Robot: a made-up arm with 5 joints. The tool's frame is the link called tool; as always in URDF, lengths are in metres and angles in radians. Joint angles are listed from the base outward.
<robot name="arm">
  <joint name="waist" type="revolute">
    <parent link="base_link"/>
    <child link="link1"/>
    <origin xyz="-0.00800 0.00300 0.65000" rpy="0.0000 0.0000 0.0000"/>
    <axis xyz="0 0 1"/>
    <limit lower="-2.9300" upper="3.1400"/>
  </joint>
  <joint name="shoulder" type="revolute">
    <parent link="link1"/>
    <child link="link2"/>
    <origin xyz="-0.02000 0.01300 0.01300" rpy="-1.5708 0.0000 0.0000"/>
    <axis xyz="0 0 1"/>
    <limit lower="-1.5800" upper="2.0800"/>
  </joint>
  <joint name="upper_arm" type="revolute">
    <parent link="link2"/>
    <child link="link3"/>
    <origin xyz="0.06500 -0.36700 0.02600" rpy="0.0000 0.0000 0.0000"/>
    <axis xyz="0 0 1"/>
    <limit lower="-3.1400" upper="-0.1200"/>
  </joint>
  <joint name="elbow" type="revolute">
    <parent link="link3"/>
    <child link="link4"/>
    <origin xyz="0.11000 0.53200 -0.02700" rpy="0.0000 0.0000 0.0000"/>
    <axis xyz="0 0 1"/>
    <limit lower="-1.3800" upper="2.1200"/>
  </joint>
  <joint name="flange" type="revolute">
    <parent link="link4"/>
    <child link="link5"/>
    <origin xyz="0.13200 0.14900 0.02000" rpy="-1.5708 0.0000 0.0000"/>
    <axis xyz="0 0 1"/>
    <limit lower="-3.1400" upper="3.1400"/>
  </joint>
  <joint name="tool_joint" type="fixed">
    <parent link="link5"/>
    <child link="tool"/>
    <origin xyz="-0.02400 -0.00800 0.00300" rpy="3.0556 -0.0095 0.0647"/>
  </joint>
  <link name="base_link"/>
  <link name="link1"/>
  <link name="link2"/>
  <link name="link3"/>
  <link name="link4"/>
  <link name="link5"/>
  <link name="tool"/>
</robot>
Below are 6 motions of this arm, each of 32 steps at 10 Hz.
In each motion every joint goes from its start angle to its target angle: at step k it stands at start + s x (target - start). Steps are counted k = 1, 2, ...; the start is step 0. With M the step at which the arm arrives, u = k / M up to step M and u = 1 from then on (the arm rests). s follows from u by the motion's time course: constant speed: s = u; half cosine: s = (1 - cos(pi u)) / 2; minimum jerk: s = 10 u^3 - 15 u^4 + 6 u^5.
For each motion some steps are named. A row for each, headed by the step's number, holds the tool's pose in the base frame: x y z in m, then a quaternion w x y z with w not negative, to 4 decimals.
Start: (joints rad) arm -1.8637 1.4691 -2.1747 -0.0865 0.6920
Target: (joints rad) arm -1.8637 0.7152 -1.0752 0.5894 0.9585
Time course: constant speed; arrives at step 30
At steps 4, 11, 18, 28, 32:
4: -0.2315 -0.9248 0.2724 0.2219 -0.1698 -0.2361 -0.9307
11: -0.2156 -0.8747 0.2630 0.2022 -0.1045 -0.1391 -0.9638
18: -0.1931 -0.8024 0.2583 0.1776 -0.0438 -0.0366 -0.9824
28: -0.1507 -0.6645 0.2603 0.1365 0.0324 0.1163 -0.9833
32: -0.1410 -0.6327 0.2619 0.1278 0.0459 0.1473 -0.9797

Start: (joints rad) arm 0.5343 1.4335 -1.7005 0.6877 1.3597
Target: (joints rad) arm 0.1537 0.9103 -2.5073 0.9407 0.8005
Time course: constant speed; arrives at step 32
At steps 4, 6, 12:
4: 0.6374 0.4093 0.0532 0.8920 -0.1500 0.1084 -0.4124
6: 0.6879 0.4144 0.1000 0.8995 -0.1217 0.0906 -0.4097
12: 0.8233 0.4081 0.2603 0.9154 -0.0435 0.0274 -0.3992

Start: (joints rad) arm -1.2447 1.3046 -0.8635 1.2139 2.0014
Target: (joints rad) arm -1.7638 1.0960 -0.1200 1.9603 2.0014
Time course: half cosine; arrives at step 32
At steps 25, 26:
25: 0.0699 0.2029 0.4445 0.0661 0.1734 -0.9747 0.1250
26: 0.0734 0.2051 0.4594 0.0613 0.1669 -0.9783 0.1068

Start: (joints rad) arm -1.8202 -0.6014 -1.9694 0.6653 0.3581
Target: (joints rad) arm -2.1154 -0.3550 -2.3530 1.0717 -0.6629
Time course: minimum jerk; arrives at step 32
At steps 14, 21, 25, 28, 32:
14: -0.0245 -0.1510 1.6718 0.3192 -0.6502 -0.4307 -0.5383
21: -0.0605 -0.1618 1.6755 0.4118 -0.7176 -0.2424 -0.5067
25: -0.0750 -0.1639 1.6763 0.4483 -0.7291 -0.1678 -0.4892
28: -0.0804 -0.1645 1.6765 0.4620 -0.7313 -0.1399 -0.4819
32: -0.0820 -0.1646 1.6766 0.4658 -0.7317 -0.1321 -0.4797

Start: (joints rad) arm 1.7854 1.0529 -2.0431 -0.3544 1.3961
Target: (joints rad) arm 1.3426 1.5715 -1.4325 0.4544 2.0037
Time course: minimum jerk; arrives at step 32
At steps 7, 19, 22, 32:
7: -0.2475 0.9895 0.6067 0.8417 0.5285 0.0323 0.1060
19: -0.0006 0.7386 0.0227 0.9817 -0.0200 0.0151 -0.1887
22: 0.0293 0.6055 -0.0747 0.9510 -0.1609 0.0013 -0.2639
32: 0.0381 0.4245 -0.1539 0.8810 -0.3263 -0.0203 -0.3420

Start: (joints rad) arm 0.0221 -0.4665 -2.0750 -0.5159 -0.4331
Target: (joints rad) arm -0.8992 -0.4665 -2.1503 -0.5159 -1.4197
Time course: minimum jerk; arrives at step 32
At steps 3, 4, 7, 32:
3: -0.0199 0.0318 1.6817 0.0380 -0.1807 -0.9822 -0.0350
4: -0.0201 0.0317 1.6818 0.0373 -0.1890 -0.9806 -0.0350
7: -0.0217 0.0310 1.6823 0.0328 -0.2422 -0.9690 -0.0351
32: -0.0471 0.0674 1.6886 0.0325 0.9026 0.4287 0.0217

